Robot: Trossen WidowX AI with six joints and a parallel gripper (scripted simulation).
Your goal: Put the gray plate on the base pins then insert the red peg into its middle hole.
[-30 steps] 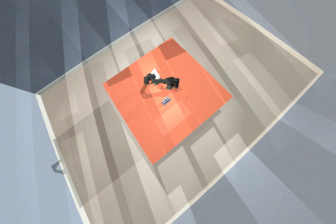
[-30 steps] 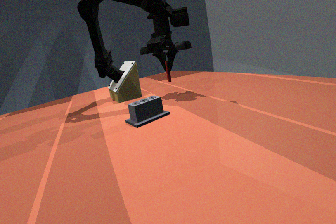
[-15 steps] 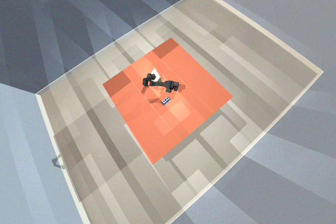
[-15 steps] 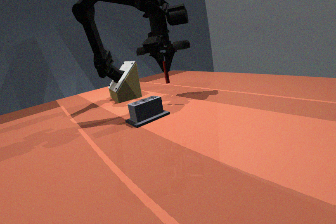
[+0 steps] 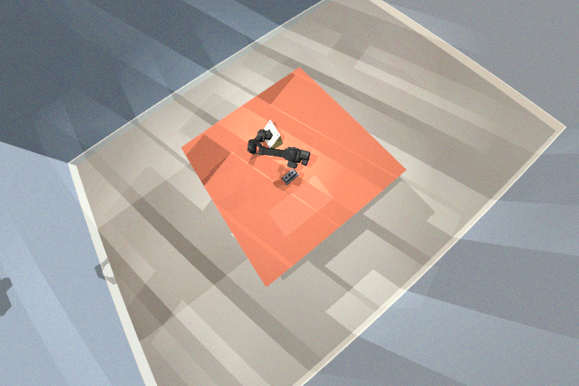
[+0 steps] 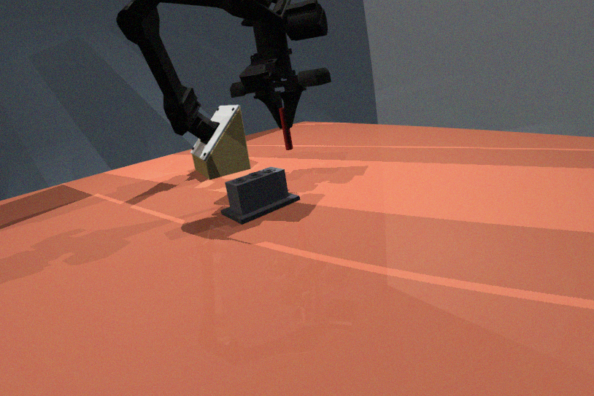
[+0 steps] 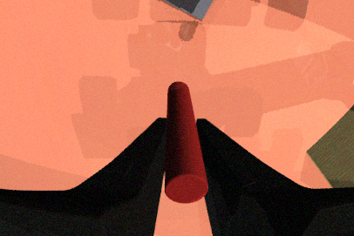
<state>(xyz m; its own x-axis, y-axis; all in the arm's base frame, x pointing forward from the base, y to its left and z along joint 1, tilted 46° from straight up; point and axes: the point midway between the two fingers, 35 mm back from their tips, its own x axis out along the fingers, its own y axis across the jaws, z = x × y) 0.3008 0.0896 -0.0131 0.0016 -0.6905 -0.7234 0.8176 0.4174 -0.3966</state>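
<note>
Right now the gray plate is 50 mm ahead of my gripper tip, 100 mm to the right of it and 70 mm below it. The rest, counted from my gripper tip: dark base: 50 mm ahead, 100 mm to the right, 110 mm below; red peg: right at my gripper tip.
</note>
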